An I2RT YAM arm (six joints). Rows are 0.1 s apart.
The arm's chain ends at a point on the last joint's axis. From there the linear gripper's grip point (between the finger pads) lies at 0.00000 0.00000 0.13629 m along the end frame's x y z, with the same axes.
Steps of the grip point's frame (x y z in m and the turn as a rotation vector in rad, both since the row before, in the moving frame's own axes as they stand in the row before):
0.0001, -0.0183, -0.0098, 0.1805, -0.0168, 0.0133
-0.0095, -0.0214, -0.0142, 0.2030, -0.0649, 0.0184
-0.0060, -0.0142, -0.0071, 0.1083, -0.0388, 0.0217
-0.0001, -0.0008, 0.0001, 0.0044, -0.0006, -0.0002
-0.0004, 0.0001, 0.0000, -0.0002, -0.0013, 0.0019
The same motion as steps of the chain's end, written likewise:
0.0022, 0.0062, -0.0076, 0.1805, -0.0168, 0.0133
-0.0010, 0.0061, -0.0111, 0.2030, -0.0649, 0.0184
-0.0009, 0.0006, -0.0062, 0.1083, -0.0388, 0.0217
0.0000, -0.0002, 0.0001, 0.0044, -0.0006, -0.0002
-0.0002, 0.0001, 0.0000, -0.0002, -0.0013, 0.0019

